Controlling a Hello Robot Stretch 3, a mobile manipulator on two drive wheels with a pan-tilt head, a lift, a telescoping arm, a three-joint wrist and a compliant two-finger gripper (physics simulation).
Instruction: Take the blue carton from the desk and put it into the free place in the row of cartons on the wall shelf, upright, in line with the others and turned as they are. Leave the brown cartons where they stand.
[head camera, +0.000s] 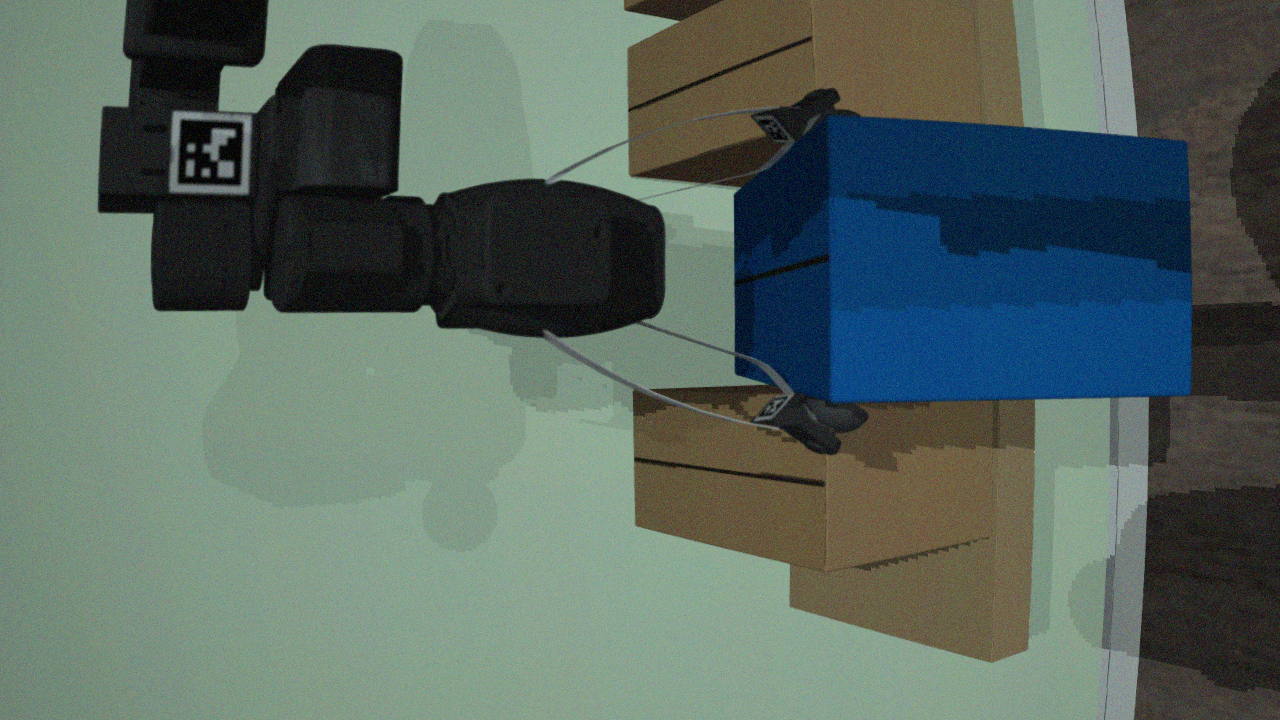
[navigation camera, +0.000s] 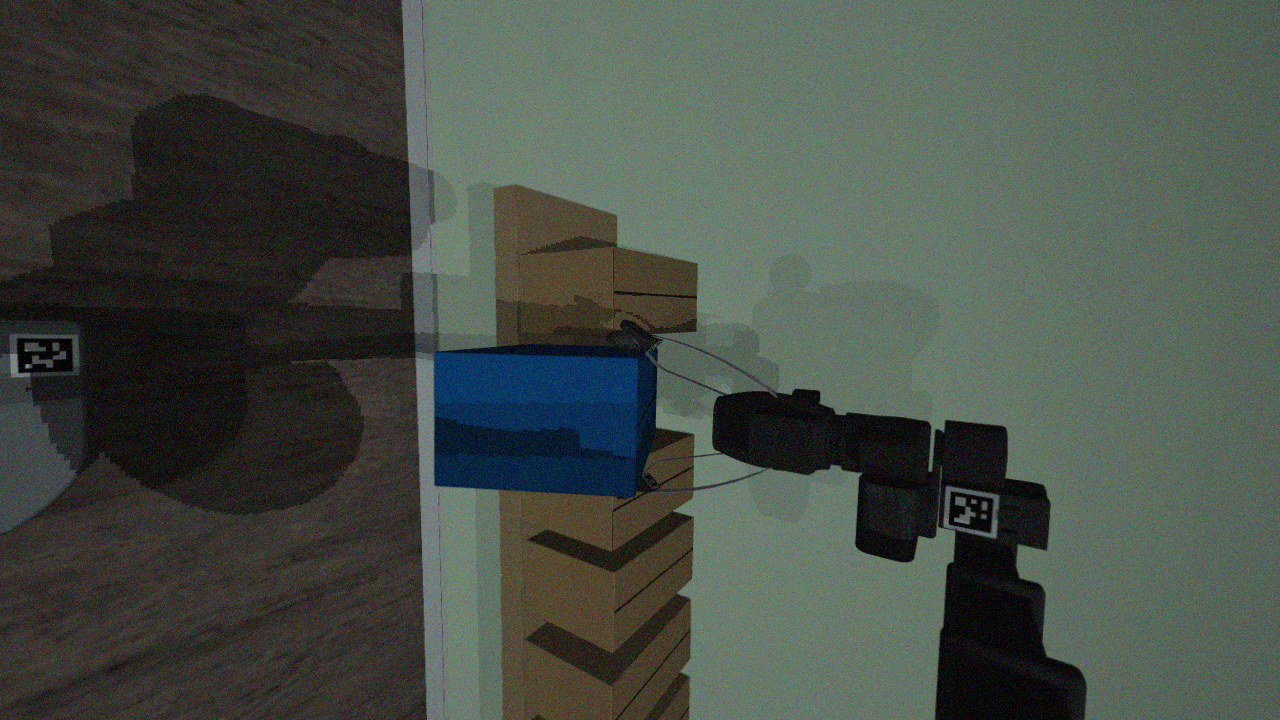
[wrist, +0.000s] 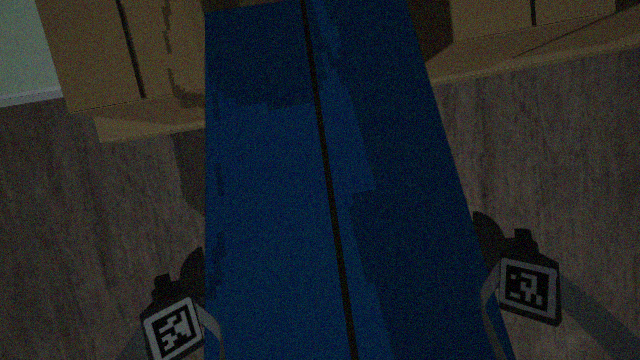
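Places are measured from the robot's base along level axes (x ahead, y left, z up), in metres.
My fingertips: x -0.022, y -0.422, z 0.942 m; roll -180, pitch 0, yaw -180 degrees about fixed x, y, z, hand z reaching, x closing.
Observation:
For each thing: its middle in the pictures, then the offset to it from my fingertips. Level surfaces: height alone.
- blue carton, body centre: (head camera: 929, 275) (navigation camera: 569, 402) dz -0.054, dx +0.001, dy +0.001 m
- end brown carton, body centre: (head camera: 806, 461) (navigation camera: 614, 296) dz -0.172, dx +0.141, dy -0.238 m
- neighbouring brown carton, body centre: (head camera: 796, 93) (navigation camera: 613, 475) dz -0.172, dx -0.164, dy -0.252 m
- dark wooden floor, its level: dz -0.942 m
My gripper (head camera: 827, 268) (navigation camera: 640, 410) (wrist: 340, 254) is shut on the blue carton (head camera: 1011, 268) (navigation camera: 537, 420) (wrist: 260, 175), one finger at each side near its top. The carton is held upright. In the head and navigation views it covers part of the wall shelf (head camera: 895, 600) (navigation camera: 507, 268) (wrist: 135, 132) where the free place lies. That place is between the end brown carton (head camera: 729, 501) (navigation camera: 657, 304) (wrist: 100, 50) and the neighbouring brown carton (head camera: 716, 71) (navigation camera: 572, 528) (wrist: 490, 20). The blue carton's underside is hidden, and I cannot tell its exact distance from the shelf.
More brown cartons (navigation camera: 572, 591) stand farther along the row in the navigation view. The pale green wall (head camera: 358, 608) (navigation camera: 1118, 223) is behind the shelf. The dark wooden floor (head camera: 1208, 447) (navigation camera: 340, 53) (wrist: 75, 200) lies below, with robot shadows on it.

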